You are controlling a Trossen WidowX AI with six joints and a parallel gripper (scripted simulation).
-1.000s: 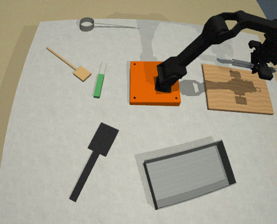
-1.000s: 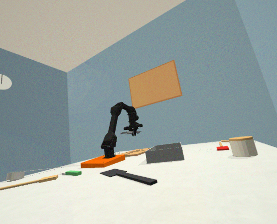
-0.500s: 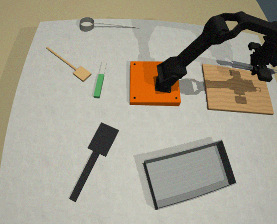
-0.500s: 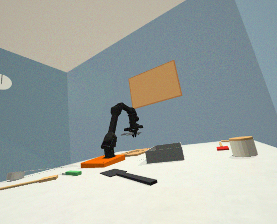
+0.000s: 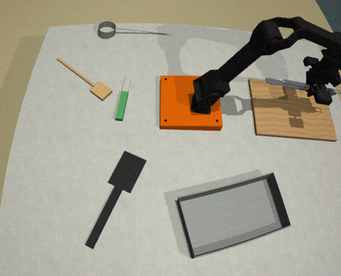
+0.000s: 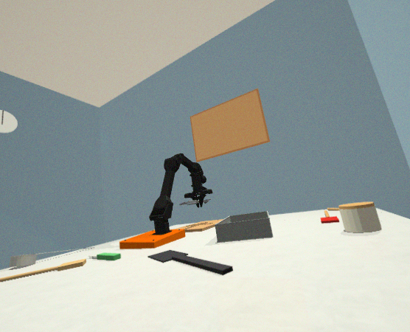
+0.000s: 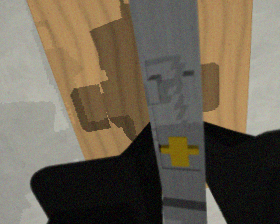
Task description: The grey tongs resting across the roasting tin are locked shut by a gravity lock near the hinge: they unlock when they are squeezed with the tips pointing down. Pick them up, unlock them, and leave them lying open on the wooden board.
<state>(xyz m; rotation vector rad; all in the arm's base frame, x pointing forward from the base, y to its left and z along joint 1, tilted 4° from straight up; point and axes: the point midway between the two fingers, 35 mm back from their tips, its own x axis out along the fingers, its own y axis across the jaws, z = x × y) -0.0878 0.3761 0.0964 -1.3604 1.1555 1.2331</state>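
The wooden board is 110 mm below my gripper tip. The rest, counted from my gripper tip: roasting tin (430 mm ahead, 230 mm to the right, 90 mm below); yellow disc (320 mm behind, 110 mm below, 100 mm to the right); yellow lock piece (40 mm above, 10 mm to the left).
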